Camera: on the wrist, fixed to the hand. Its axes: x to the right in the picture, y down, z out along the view.
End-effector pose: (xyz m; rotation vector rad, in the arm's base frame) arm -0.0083 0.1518 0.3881 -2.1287 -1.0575 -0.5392
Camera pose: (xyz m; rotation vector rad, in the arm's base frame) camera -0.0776 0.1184 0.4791 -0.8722 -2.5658 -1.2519
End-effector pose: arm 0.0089 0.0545 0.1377 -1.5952 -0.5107 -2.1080
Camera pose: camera -0.1060 0.0708 0.1107 0.6724 1.3022 1.7959
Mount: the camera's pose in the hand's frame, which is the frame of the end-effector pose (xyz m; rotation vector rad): -0.0013 -0.0779 -0.0902 -0.0640 0.0412 -1.5847
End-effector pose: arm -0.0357 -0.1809 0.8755 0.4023 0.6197 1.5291
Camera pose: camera -0.0280 -0.1962 0.7575 -0.2073 0.6349 0.0307
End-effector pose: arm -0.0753 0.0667 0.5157 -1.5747 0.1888 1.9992
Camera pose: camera 0.0415 0.0897 0.5090 -1.0764 -0.8553 0.6857
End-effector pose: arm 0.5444 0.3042 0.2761 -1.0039 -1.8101 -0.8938
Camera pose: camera 0.5056 0.1931 0.2952 0.6962 -2.3685 -1.7835
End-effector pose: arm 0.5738 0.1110 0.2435 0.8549 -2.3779 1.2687
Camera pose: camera 0.6238 0.1529 0.3433 1.9493 -0.9399 0.4483
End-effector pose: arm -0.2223 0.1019 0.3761 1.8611 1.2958 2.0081
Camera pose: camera -0.3346 0.1053 0.3363 0.2696 1.7219 1.0738
